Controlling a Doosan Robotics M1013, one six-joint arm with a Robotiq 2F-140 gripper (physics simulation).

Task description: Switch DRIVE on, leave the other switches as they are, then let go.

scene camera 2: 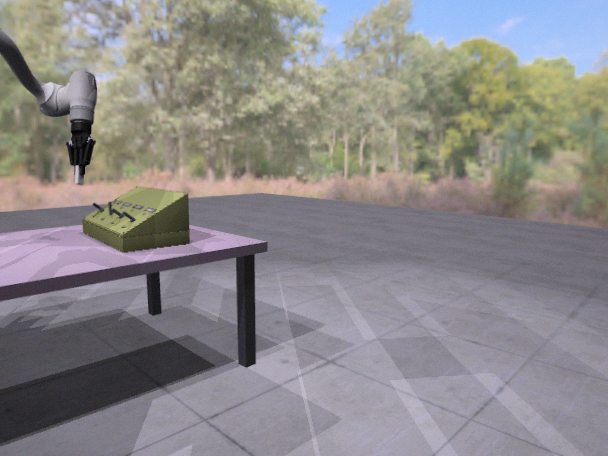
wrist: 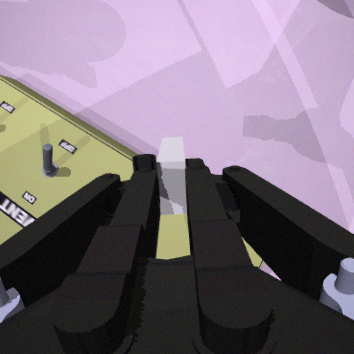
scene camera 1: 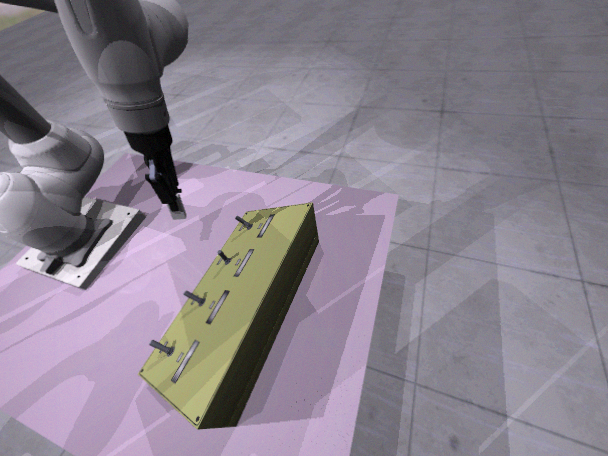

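Pixels of known places: gripper, fingertip midpoint: (scene camera 2: 79, 184) (wrist: 173, 155) (scene camera 1: 179, 217); arm's base at its link origin: (scene camera 1: 77, 240).
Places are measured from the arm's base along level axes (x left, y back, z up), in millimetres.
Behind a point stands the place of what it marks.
The sloped yellow-green switch box (scene camera 1: 272, 272) {x -74, y -767, z 147 mm} (scene camera 2: 162, 212) {x -343, y -627, z 90 mm} (wrist: 25, 130) {x -204, y -547, z 48 mm} carries a row of toggle levers. In scene camera 1, the second lever from the far end (scene camera 1: 224, 257) {x -25, y -603, z 83 mm} (scene camera 2: 111, 209) {x -137, y -544, z 92 mm} leans differently from its neighbours, the far-end lever (scene camera 1: 244, 223) {x 92, y -615, z 78 mm} (scene camera 2: 98, 207) {x 92, y -608, z 76 mm}, the third lever (scene camera 1: 195, 298) {x -141, y -573, z 79 mm} and the near-end lever (scene camera 1: 162, 347) {x -258, y -550, z 80 mm}. The VENT lever (wrist: 48, 159) {x -134, y -564, z 84 mm} shows in the wrist view, its tip nearer OFF than ON. The DRIVE label is not readable in any view. My gripper (scene camera 1: 178, 212) {x 20, y -500, z 181 mm} (scene camera 2: 79, 179) {x 20, y -500, z 181 mm} (wrist: 173, 155) {x 20, y -500, z 181 mm} is shut and empty, above and beside the box's far end, apart from the levers.
The box stands on a pink table (scene camera 1: 380, 220) {x 235, y -996, z -34 mm} (scene camera 2: 220, 250) {x -523, y -735, z -38 mm}. The arm's pale base plate (scene camera 1: 117, 220) {x 94, y -101, z 5 mm} is on the table beyond the lever side of the box. Narrow slots with metallic strips (scene camera 1: 217, 306) {x -154, y -644, z 93 mm} line the box face beside the levers.
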